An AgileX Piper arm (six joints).
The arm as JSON. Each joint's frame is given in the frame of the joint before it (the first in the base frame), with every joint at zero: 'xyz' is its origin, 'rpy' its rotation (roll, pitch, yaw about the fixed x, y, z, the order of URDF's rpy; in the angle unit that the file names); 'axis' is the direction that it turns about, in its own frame. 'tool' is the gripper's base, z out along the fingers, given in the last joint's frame.
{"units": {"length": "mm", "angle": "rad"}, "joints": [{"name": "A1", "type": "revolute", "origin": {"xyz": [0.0, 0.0, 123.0], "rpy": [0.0, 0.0, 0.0]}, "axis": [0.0, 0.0, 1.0]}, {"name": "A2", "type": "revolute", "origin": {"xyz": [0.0, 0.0, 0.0], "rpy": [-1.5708, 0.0, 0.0]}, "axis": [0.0, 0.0, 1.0]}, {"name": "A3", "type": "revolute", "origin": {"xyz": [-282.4, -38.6, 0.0], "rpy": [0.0, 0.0, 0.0]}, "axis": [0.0, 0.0, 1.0]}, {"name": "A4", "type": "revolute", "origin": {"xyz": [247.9, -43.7, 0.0], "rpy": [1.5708, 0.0, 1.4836]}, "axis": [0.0, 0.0, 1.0]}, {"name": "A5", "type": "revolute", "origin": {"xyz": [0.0, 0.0, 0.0], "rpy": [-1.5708, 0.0, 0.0]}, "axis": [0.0, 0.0, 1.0]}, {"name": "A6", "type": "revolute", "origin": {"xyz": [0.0, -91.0, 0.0], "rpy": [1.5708, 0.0, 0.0]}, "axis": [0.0, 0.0, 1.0]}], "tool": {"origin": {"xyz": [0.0, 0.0, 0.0], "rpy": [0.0, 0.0, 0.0]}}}
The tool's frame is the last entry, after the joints.
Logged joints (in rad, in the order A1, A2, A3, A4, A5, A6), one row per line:
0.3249, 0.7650, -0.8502, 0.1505, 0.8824, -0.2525
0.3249, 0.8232, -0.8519, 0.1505, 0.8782, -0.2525
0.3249, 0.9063, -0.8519, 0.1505, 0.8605, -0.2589
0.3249, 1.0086, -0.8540, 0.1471, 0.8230, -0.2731
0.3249, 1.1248, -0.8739, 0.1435, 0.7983, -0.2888
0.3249, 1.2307, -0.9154, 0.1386, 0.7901, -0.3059
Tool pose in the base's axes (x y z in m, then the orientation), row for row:
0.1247, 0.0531, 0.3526, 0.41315, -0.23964, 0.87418, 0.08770
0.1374, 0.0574, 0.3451, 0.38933, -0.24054, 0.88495, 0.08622
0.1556, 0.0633, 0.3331, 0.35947, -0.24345, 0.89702, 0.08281
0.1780, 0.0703, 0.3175, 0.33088, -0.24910, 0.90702, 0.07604
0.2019, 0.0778, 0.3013, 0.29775, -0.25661, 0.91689, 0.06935
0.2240, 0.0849, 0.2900, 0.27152, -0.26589, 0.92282, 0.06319
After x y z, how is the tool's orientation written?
As a quaternion, w x y z.
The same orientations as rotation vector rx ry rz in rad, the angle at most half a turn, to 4 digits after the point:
-0.6026, 2.1980, 0.2205
-0.6115, 2.2499, 0.2192
-0.6278, 2.3130, 0.2135
-0.6512, 2.3713, 0.1988
-0.6819, 2.4366, 0.1843
-0.7160, 2.4850, 0.1702

